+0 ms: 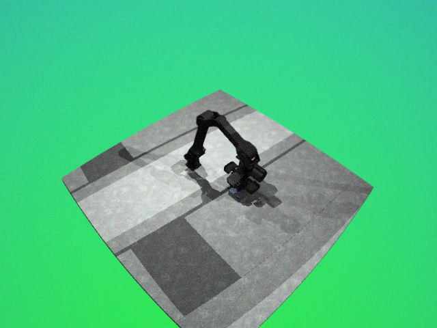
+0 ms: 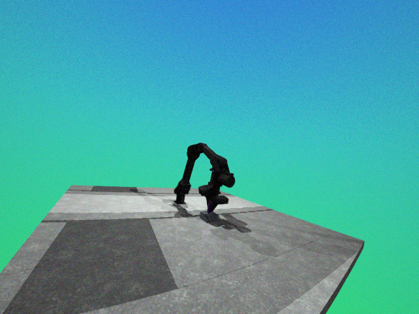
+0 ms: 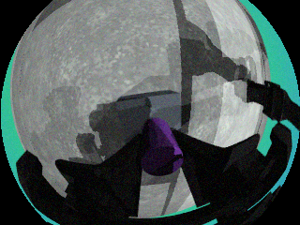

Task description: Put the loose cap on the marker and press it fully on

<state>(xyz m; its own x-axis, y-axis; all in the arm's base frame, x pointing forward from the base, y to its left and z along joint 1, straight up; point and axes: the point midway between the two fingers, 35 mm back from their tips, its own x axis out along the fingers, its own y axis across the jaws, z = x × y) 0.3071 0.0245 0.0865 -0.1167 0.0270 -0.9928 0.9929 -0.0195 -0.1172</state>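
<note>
Right now my gripper tip is 1 cm below the purple cap. From my gripper tip the other things lie so: holder block: 4 cm below.
</note>
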